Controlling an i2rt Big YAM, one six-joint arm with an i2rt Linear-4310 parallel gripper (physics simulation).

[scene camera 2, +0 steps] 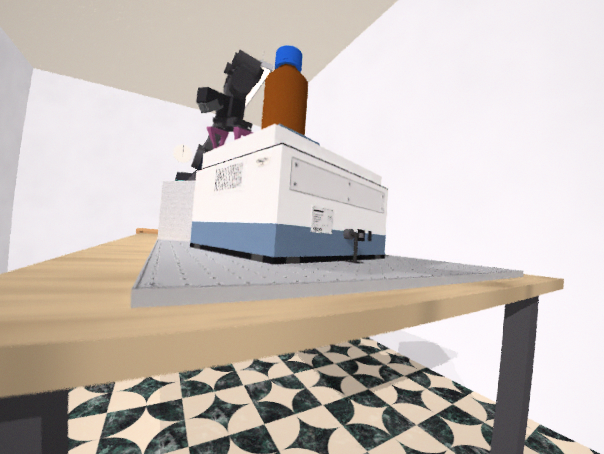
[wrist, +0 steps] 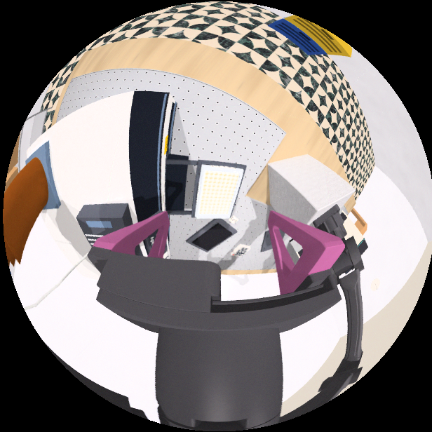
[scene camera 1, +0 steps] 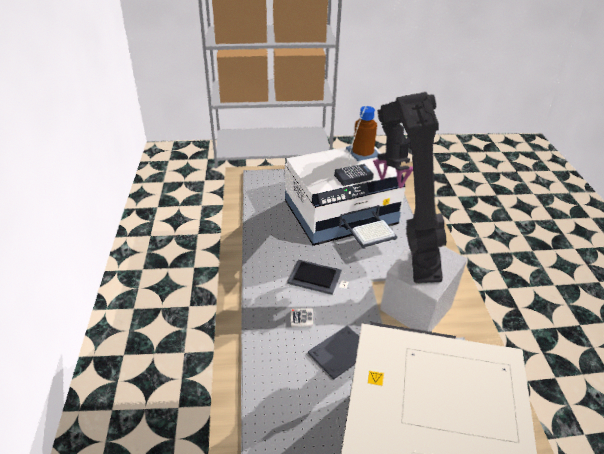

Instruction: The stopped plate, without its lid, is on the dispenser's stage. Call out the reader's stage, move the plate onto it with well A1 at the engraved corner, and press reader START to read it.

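Places are measured from the arm's base along level axes (x ahead, y left, z up), in centimetres.
Pixels of known places: gripper, fingertip midpoint: (scene camera 1: 391, 183); arm's base at its link origin: (scene camera 1: 426, 265).
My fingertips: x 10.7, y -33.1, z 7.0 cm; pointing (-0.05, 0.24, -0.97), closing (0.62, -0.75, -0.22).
Note:
Ahead of a thing's pixels: the offset from my fingertips to its top centre. "*": to the spot under its first point.
The well plate @[dz -15.2, dx +4.5, dy +8.1 cm] (scene camera 1: 374, 232) (wrist: 218, 187), pale with yellowish wells and no lid, lies on the extended stage (wrist: 222, 163) of the white-and-blue dispenser (scene camera 1: 340, 215) (scene camera 2: 250, 200) (wrist: 95, 150). My gripper (scene camera 1: 392, 182) (scene camera 2: 227, 141) (wrist: 218, 216) is open and empty, its magenta fingers wide apart. It hangs high by the dispenser's front right part, above the level of the plate. The cream reader @[dz +9.1, dx -6.1, dy +89.5 cm] (scene camera 1: 380, 420) stands at the lower right in scene camera 1; its START button does not show there. A dark flat slab @[dz -25.0, dx +13.4, dy +54.3 cm] (scene camera 1: 334, 352) lies beside it; whether this is its stage is unclear. Well A1 is too small to tell.
A brown bottle @[* dz +5.1, dx +9.8, dy -22.5 cm] (scene camera 1: 365, 137) (scene camera 2: 285, 100) (wrist: 25, 205) and a dark keypad box @[* dz -1.6, dx +13.1, dy -7.0 cm] (scene camera 1: 354, 173) (wrist: 105, 217) stand on the dispenser. A dark tray @[dz -24.2, dx +24.0, dy +23.7 cm] (scene camera 1: 316, 276) (wrist: 212, 235) and a small white block @[* dz -24.7, dx +26.3, dy +43.3 cm] (scene camera 1: 302, 317) lie on the perforated board. The grey arm pedestal (scene camera 1: 412, 300) (wrist: 305, 185) stands near the plate.

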